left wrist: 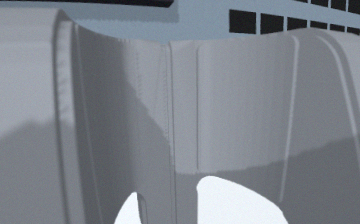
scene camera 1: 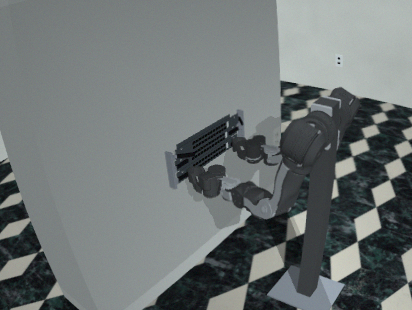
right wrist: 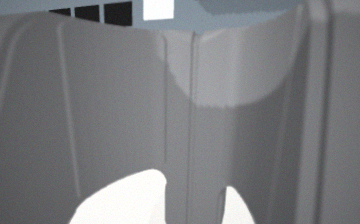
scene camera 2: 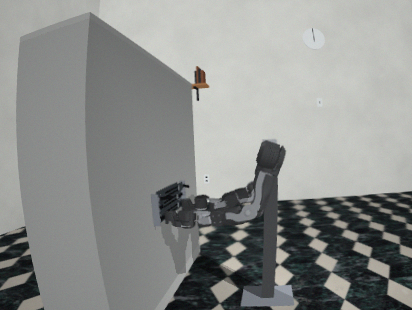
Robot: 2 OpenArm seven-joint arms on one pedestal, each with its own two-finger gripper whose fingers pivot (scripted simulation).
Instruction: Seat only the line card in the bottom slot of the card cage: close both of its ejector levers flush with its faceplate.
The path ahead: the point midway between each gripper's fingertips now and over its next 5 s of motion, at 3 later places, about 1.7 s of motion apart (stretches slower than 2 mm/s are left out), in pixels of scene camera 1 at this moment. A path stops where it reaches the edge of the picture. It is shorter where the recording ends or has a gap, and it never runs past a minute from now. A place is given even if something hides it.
My left gripper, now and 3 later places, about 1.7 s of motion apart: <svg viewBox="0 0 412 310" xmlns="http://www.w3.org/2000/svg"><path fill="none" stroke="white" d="M189 174L191 174L200 178L211 183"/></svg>
My right gripper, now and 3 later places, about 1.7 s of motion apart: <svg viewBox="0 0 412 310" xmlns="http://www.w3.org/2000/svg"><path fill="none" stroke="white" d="M233 144L234 145L242 147L254 151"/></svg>
